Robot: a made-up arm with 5 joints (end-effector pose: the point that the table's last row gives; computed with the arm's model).
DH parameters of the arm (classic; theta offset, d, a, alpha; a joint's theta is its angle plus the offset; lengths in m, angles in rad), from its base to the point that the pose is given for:
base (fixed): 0 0.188 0 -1.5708
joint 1: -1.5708 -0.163 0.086 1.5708
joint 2: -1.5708 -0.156 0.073 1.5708
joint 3: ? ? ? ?
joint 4: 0 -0.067 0.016 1.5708
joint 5: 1.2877 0 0.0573 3.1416
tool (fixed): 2.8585 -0.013 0 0
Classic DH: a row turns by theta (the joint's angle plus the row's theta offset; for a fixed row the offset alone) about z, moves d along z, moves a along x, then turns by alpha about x.
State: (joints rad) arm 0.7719 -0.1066 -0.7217 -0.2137 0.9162
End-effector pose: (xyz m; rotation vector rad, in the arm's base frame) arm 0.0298 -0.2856 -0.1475 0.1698 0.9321 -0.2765
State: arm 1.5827 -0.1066 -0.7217 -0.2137 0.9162
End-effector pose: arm -0.2227 -0.2856 -0.0647 0.0516 1.7349 -0.3525
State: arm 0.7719 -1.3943 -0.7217 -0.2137 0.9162
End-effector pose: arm 0.1013 0.0963 -0.0740 1.4553 0.8777 -0.6511
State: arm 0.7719 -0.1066 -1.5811 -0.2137 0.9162
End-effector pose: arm 0.0569 -0.1826 -0.1586 0.4268 0.9106 0.5793
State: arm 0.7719 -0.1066 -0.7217 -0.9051 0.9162
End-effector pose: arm 0.0397 -0.2864 -0.1363 0.6572 1.4086 -0.4363
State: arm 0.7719 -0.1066 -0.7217 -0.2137 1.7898
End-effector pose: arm 0.0486 -0.2412 -0.1524 -0.2530 0.9642 -1.0803
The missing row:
joint 3: 0 0.282 0.147 -1.5708
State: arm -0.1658 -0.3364 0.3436 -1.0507 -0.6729
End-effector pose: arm 0.1823 -0.2779 -0.1034 1.2370 -0.7165 0.3203
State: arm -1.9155 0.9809 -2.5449 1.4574 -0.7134
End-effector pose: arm 0.0265 -0.2981 0.4316 2.5773 -0.3350 -0.6760
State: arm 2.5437 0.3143 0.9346 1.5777 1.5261
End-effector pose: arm -0.1331 -0.4591 0.2841 -2.1019 0.0779 1.2862
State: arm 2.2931 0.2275 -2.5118 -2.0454 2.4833
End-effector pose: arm -0.2431 -0.1150 0.1856 0.9361 -1.6355 -1.7423
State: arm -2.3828 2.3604 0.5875 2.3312 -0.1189
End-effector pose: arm -0.3401 -0.2014 -0.0314 -0.1462 -1.7222 2.1051
